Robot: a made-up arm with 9 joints. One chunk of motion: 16 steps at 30 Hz.
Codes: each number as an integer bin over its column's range. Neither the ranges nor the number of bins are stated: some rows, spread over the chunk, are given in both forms.
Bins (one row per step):
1: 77 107 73 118 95 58 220 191 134
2: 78 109 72 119 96 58 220 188 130
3: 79 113 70 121 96 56 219 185 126
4: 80 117 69 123 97 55 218 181 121
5: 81 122 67 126 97 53 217 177 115
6: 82 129 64 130 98 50 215 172 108
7: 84 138 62 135 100 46 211 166 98
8: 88 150 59 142 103 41 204 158 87
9: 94 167 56 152 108 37 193 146 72
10: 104 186 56 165 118 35 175 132 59
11: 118 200 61 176 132 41 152 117 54
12: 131 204 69 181 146 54 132 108 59
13: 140 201 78 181 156 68 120 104 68
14: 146 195 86 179 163 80 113 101 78
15: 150 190 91 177 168 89 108 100 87
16: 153 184 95 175 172 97 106 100 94
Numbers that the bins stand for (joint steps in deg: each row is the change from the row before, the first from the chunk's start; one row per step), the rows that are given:
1: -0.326 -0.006 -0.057 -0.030 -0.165 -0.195 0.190 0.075 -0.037
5: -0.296 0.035 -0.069 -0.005 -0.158 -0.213 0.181 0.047 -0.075
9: -0.200 0.158 -0.090 0.077 -0.119 -0.269 0.105 -0.014 -0.159
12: 0.076 0.260 -0.065 0.168 0.015 -0.209 -0.086 -0.088 -0.184
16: 0.240 0.205 -0.014 0.149 0.107 -0.058 -0.167 -0.104 -0.116
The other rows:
2: -0.319 -0.001 -0.059 -0.027 -0.161 -0.195 0.190 0.069 -0.045
3: -0.311 0.010 -0.063 -0.020 -0.161 -0.202 0.187 0.063 -0.053
4: -0.304 0.021 -0.065 -0.014 -0.158 -0.206 0.184 0.055 -0.063
6: -0.289 0.054 -0.075 0.008 -0.154 -0.224 0.175 0.037 -0.088
7: -0.274 0.079 -0.078 0.024 -0.147 -0.238 0.162 0.025 -0.108
8: -0.244 0.112 -0.084 0.045 -0.136 -0.255 0.140 0.010 -0.129
10: -0.125 0.211 -0.090 0.118 -0.084 -0.276 0.049 -0.041 -0.184
11: -0.021 0.249 -0.080 0.152 -0.034 -0.255 -0.023 -0.071 -0.194
13: 0.143 0.252 -0.047 0.168 0.051 -0.160 -0.124 -0.096 -0.167
14: 0.188 0.235 -0.031 0.162 0.075 -0.118 -0.145 -0.102 -0.147
15: 0.218 0.222 -0.022 0.155 0.093 -0.086 -0.161 -0.104 -0.129

